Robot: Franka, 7 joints.
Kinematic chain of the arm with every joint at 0, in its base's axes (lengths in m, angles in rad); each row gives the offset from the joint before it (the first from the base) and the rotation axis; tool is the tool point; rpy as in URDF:
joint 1: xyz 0 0 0.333 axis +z
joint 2: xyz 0 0 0 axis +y
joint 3: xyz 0 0 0.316 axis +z
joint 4: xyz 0.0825 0 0 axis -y
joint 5: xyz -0.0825 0 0.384 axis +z
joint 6: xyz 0 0 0 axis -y
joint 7: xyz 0.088 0 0 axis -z
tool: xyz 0 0 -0.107 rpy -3.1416 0 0
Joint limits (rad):
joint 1: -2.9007..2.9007
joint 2: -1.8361..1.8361
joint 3: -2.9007..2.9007
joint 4: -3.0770..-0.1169
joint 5: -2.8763..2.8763
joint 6: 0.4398..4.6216
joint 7: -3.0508..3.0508
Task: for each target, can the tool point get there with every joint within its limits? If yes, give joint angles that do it. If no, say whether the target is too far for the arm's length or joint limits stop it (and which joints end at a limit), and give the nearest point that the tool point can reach.
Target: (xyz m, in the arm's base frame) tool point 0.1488 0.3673 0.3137
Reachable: yes | joints -0.0686 -1.4734 1.5424 -2.7365 2.2311 2.2890 1.0822
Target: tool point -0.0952 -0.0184 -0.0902
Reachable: yes | joints -2.1790 1.5171 0.1588 -2.5044 -1.7239 1.0820 -1.6523
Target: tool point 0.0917 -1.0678 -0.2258
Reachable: no: too far | nearest point 0.0651 -0.7579 -0.0636 | short by 0.351 m
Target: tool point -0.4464 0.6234 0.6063
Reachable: yes | joints 1.6802 1.2154 1.4044 -0.7383 -1.7947 3.1386 -2.5408
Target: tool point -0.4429 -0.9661 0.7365
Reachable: no: too far | nearest point -0.3342 -0.7291 0.6375 | short by 0.279 m
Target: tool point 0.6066 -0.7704 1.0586
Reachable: no: too far | nearest point 0.4266 -0.5418 0.8433 | short by 0.362 m
